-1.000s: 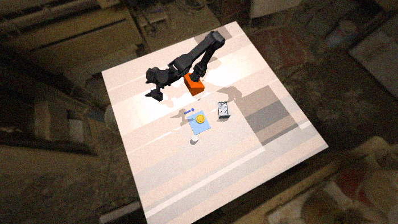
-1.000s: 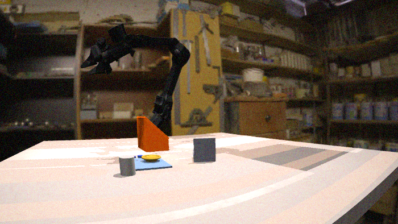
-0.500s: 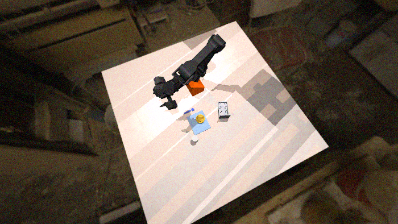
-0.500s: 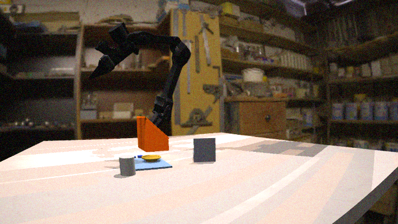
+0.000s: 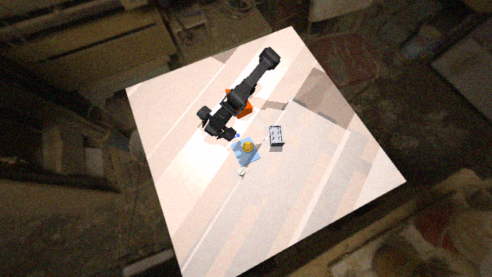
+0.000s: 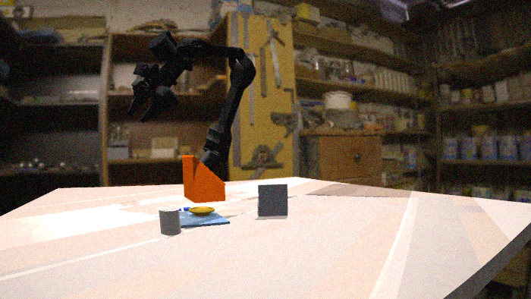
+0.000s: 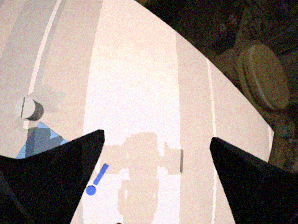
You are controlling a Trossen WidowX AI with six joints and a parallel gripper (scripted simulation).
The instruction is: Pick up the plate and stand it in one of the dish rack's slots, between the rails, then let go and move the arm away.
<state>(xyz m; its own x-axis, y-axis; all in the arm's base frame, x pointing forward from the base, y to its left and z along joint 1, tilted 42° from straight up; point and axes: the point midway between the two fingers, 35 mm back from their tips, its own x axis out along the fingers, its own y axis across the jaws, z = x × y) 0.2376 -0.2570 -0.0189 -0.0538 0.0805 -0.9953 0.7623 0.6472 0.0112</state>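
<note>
Right now my gripper tip is 7 cm short of the yellow plate, 17 cm to the right of it and 24 cm above it. Round my gripper tip: light blue mat 9 cm ahead, 14 cm to the left, 25 cm below; then dish rack 7 cm ahead, 35 cm to the left, 23 cm below.
</note>
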